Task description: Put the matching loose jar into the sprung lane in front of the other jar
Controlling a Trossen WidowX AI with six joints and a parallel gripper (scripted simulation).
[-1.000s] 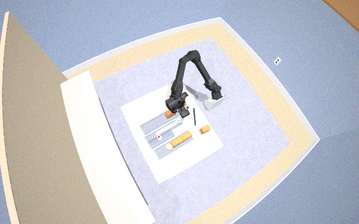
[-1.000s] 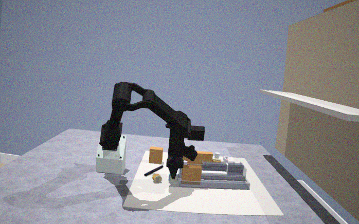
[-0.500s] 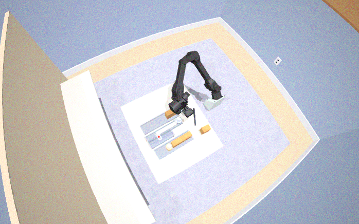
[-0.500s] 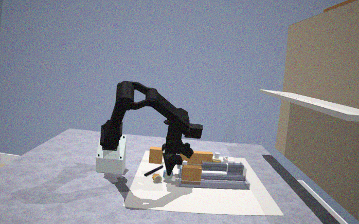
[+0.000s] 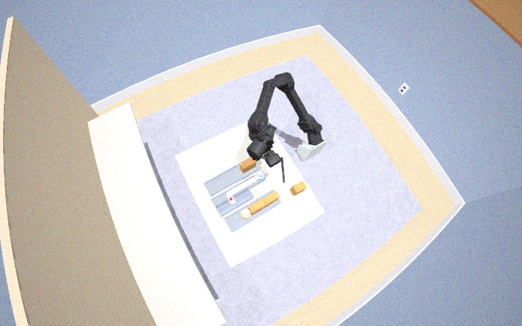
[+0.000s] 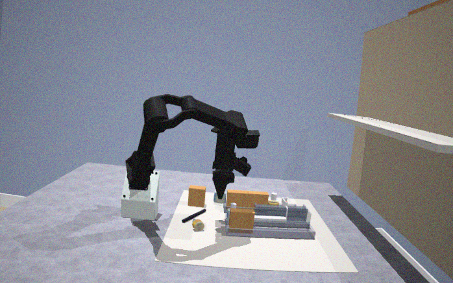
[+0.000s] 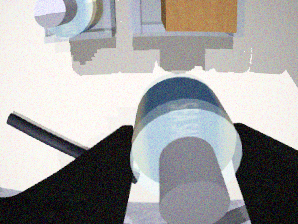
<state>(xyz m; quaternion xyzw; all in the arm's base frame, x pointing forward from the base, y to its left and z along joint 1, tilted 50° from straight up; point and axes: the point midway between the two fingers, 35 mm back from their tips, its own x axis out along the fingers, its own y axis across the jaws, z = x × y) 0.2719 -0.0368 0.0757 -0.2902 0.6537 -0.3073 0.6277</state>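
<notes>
Now: the black pen 8 cm behind my gripper tip, 9 cm to the left of it and 10 cm below it. Round my gripper tip: red mark (24 cm ahead, 10 cm to the left, 4 cm below); grey rack (20 cm ahead, 9 cm to the left, 9 cm below).
</notes>
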